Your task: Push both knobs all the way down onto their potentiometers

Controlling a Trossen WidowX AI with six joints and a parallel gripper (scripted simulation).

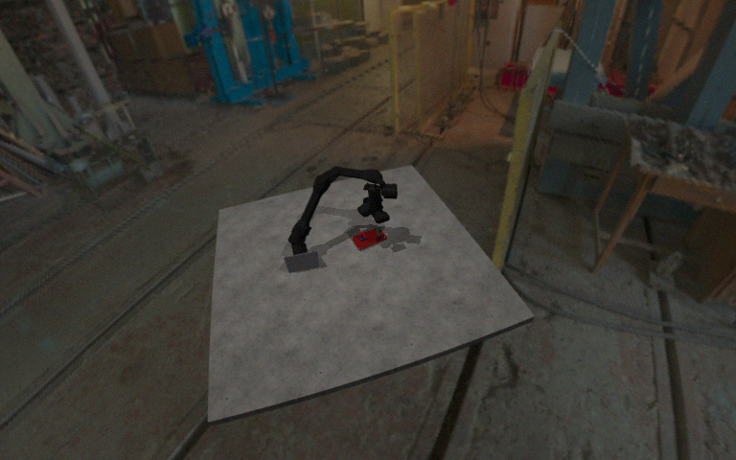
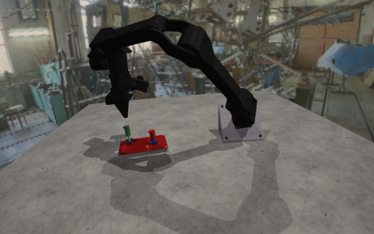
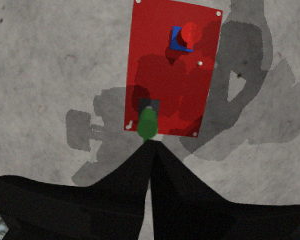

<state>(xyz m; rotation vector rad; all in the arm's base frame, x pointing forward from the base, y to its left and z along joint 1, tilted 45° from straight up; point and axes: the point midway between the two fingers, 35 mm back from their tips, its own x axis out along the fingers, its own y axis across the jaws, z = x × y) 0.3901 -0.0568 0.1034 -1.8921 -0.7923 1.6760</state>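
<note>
Right now my gripper tip is 6 cm above the potentiometer with green knob and 1 cm short of it. Round my gripper tip: potentiometer with red knob 8 cm behind, 7 cm below, 1 cm to the left.
</note>
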